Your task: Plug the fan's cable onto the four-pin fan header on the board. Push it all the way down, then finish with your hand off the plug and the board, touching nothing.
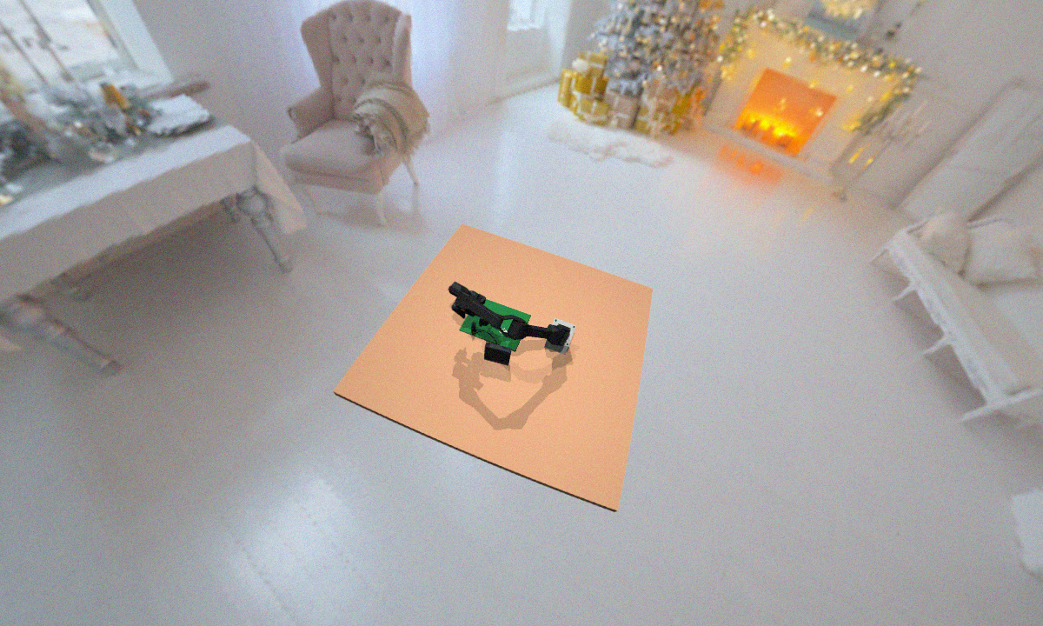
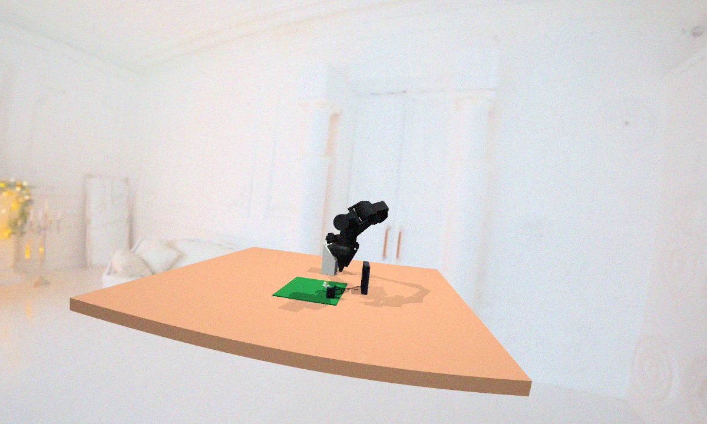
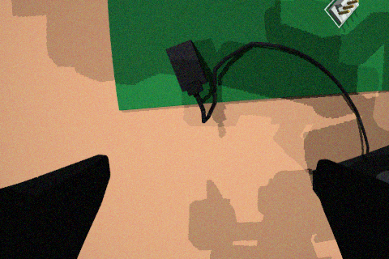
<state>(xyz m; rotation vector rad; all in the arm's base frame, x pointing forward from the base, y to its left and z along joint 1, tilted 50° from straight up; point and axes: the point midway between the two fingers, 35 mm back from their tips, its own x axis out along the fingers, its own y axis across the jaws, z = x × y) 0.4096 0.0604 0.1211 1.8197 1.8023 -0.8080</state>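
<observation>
The dark plug is 10 mm ahead of my gripper tip, 40 mm to the right of it and 100 mm below it. The rest, counted from my gripper tip: green board (70 mm behind, 130 mm to the right, 130 mm below); black fan (160 mm behind, 70 mm to the left, 60 mm below).
</observation>
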